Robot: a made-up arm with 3 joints. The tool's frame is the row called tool.
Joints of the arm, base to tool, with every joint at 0 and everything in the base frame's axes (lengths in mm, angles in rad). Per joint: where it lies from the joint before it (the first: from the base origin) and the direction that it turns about. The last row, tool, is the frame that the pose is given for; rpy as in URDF.
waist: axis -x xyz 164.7 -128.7 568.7
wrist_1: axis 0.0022 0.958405 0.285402 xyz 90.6 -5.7 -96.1
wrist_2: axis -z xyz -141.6 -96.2 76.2
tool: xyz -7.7 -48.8 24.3 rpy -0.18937 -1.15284 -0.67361
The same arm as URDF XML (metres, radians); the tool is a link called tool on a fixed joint. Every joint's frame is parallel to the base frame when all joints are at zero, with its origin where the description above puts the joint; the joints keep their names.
<robot name="arm">
<joint name="tool_fixed" type="fixed"><parent link="link3"/><child link="tool"/><origin xyz="-0.0077 -0.0488 0.0243" rpy="-0.1894 -1.1528 -0.6736"/></joint>
<joint name="wrist_2" type="continuous"><parent link="link2"/><child link="link3"/><origin xyz="-0.1416 -0.0962 0.0762" rpy="0 0 0"/><axis xyz="0 0 -1"/></joint>
<joint name="wrist_1" type="continuous"><parent link="link1"/><child link="link2"/><origin xyz="0.0906 -0.0057 -0.0961" rpy="0 0 0"/><axis xyz="0.0022 0.958405 0.285402"/></joint>
<joint name="waist" type="continuous"><parent link="base"/><child link="link1"/><origin xyz="0.1647 -0.1287 0.5687" rpy="0 0 0"/><axis xyz="-1 0 0"/></joint>
<link name="base"/>
<link name="link1"/>
<link name="link2"/>
<link name="link3"/>
<link name="tool"/>
</robot>

